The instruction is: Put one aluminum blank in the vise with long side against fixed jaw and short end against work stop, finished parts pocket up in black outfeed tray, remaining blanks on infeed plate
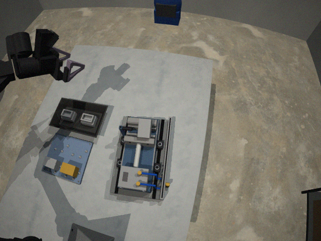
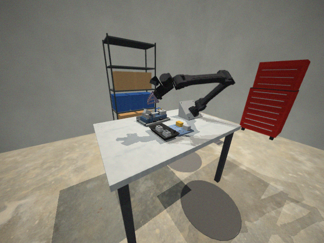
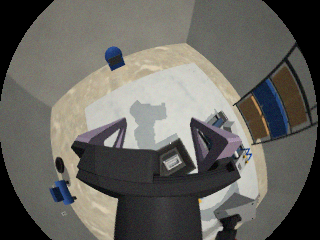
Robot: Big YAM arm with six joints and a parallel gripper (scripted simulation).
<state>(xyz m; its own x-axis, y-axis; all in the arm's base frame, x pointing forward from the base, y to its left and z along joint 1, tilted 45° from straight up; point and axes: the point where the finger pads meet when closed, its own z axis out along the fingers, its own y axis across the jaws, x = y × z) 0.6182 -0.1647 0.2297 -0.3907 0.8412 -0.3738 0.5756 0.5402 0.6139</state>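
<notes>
Now: hand 240 mm to the left of the gray aluminum blank, 160 mm above it and 150 mm past it. Round my hand: blue vise (230 mm to the right, 220 mm below, 220 mm behind); then pale rod (240 mm behind, 230 mm to the right, 190 mm below); then brass blank (320 mm behind, 240 mm below, 40 mm to the left).
</notes>
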